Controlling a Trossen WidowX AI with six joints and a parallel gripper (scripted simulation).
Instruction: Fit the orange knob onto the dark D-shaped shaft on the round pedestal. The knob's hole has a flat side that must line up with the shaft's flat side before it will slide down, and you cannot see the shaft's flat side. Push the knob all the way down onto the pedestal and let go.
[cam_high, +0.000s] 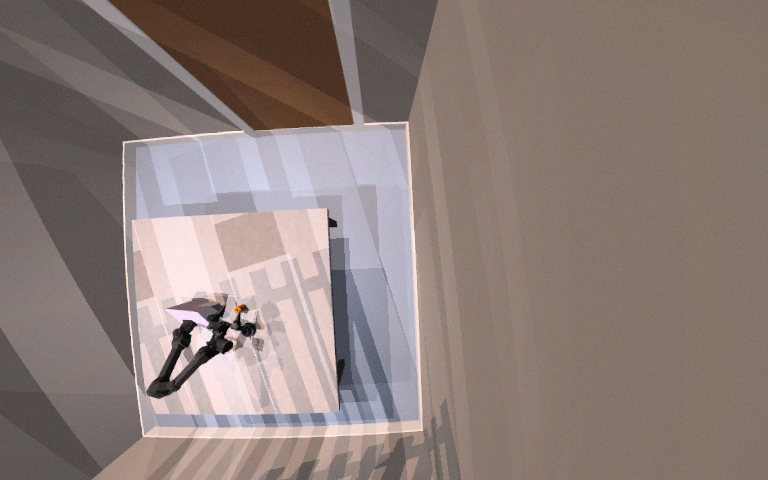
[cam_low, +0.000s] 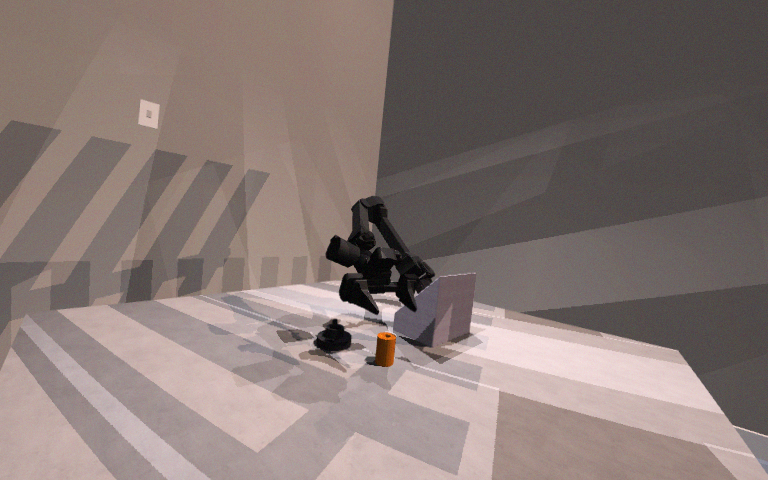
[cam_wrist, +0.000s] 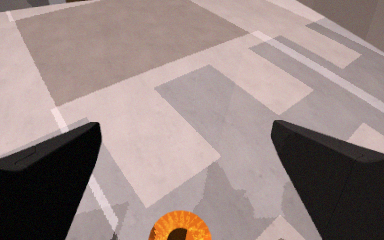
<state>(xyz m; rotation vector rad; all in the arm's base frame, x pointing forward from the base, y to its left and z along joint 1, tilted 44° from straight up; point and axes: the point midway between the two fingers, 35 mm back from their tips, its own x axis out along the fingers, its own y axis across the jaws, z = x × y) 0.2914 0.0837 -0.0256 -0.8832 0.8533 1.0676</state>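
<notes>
My gripper tip is now 100 mm above the orange knob, 30 mm to the left of it and 10 mm past it. Also, from my gripper tip: dark round pedestal 170 mm to the right, 100 mm below, 20 mm ahead.
</notes>
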